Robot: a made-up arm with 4 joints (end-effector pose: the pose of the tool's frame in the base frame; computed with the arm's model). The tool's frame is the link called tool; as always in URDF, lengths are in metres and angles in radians.
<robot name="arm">
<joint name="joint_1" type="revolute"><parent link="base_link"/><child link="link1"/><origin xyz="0 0 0.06" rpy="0 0 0"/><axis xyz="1 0 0"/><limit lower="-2.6" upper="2.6" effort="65" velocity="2"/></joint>
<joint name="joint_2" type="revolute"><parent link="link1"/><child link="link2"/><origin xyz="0.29 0.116 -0.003" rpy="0 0 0"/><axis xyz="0 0 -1"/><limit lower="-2.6" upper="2.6" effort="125" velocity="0.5"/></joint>
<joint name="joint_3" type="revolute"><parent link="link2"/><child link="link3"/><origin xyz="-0.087 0.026 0.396" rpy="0 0 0"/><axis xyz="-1 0 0"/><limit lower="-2.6" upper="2.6" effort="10" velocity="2.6"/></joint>
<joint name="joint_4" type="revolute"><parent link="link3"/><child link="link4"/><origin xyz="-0.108 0.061 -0.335" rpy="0 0 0"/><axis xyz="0 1 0"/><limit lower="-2.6" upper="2.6" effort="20" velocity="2"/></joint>
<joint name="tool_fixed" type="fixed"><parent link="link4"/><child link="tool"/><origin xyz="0.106 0.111 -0.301" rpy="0 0 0"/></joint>
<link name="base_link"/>
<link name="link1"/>
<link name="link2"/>
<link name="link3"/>
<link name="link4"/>
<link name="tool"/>
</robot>
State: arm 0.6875 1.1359 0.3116 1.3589
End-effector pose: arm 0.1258 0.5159 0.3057 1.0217 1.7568 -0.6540
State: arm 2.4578 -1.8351 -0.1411 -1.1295
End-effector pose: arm 0.0186 -0.1649 0.1258 -1.8089 1.9089 0.1210
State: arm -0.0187 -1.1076 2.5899 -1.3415
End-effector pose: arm 0.5932 0.1116 0.6165 1.5929 1.5460 -1.8102
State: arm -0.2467 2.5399 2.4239 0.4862
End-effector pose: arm 0.1886 0.8582 0.6380 0.5010 -2.4256 1.4451
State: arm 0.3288 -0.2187 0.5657 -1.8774
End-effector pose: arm 0.3280 0.1513 0.3018 0.0237 -1.9550 0.3627
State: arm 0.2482 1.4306 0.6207 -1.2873
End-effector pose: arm 0.2888 -0.0173 0.0915 -1.0211 -0.4887 -0.8537
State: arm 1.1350 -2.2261 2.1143 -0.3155
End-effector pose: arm 0.7396 -0.3042 0.7096 -0.5812 -2.5828 -0.0411
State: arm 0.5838 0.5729 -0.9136 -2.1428
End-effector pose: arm 0.3972 -0.0293 0.6141 0.1809 -1.7001 -1.8798
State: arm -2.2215 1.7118 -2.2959 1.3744
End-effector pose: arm 0.6376 0.3501 -0.8864 -0.5953 -0.0739 0.8057
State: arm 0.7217 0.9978 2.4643 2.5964
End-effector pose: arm -0.1101 0.0312 0.6051 0.5052 -1.7797 1.7029
